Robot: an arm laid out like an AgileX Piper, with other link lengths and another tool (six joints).
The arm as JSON. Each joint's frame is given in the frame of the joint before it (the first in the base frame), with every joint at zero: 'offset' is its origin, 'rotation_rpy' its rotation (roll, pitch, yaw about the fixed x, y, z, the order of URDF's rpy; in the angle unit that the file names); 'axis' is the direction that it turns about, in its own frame. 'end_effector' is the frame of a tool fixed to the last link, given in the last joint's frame.
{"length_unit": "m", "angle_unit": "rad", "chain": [
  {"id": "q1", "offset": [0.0, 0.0, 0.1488], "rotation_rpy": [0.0, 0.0, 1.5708], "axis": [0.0, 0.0, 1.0]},
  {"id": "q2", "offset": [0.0, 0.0, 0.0], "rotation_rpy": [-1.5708, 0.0, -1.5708], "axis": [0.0, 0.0, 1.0]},
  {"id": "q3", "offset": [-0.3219, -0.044, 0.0], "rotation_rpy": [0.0, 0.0, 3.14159], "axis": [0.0, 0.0, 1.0]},
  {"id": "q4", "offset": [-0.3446, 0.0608, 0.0], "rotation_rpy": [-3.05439, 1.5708, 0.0], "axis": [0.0, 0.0, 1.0]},
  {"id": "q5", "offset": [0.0, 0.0, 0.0], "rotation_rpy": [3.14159, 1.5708, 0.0], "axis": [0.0, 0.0, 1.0]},
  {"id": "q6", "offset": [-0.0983, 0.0, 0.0], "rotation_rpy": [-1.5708, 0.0, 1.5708], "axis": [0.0, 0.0, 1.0]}
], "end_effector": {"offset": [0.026, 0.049, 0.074], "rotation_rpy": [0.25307, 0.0, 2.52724]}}
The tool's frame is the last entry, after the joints.
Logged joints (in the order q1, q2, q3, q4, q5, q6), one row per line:
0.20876, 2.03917, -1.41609, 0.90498, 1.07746, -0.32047
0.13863, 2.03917, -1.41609, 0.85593, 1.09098, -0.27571
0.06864, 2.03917, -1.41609, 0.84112, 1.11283, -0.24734
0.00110, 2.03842, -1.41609, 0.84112, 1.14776, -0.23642
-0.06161, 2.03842, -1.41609, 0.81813, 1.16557, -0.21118
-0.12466, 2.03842, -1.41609, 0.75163, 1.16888, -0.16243
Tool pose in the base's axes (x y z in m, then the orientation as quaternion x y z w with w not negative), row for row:
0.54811, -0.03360, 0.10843, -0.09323, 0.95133, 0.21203, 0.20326
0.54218, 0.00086, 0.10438, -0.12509, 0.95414, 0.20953, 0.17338
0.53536, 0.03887, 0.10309, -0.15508, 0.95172, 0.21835, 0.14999
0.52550, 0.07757, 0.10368, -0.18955, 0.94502, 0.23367, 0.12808
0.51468, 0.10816, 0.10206, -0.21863, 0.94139, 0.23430, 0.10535
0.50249, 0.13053, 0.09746, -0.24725, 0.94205, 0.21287, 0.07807
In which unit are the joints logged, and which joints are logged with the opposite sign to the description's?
The joints are logged in radians. Opposite sign: q1.
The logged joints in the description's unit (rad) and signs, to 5 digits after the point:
-0.20876, 2.03917, -1.41609, 0.90498, 1.07746, -0.32047
-0.13863, 2.03917, -1.41609, 0.85593, 1.09098, -0.27571
-0.06864, 2.03917, -1.41609, 0.84112, 1.11283, -0.24734
-0.00110, 2.03842, -1.41609, 0.84112, 1.14776, -0.23642
0.06161, 2.03842, -1.41609, 0.81813, 1.16557, -0.21118
0.12466, 2.03842, -1.41609, 0.75163, 1.16888, -0.16243

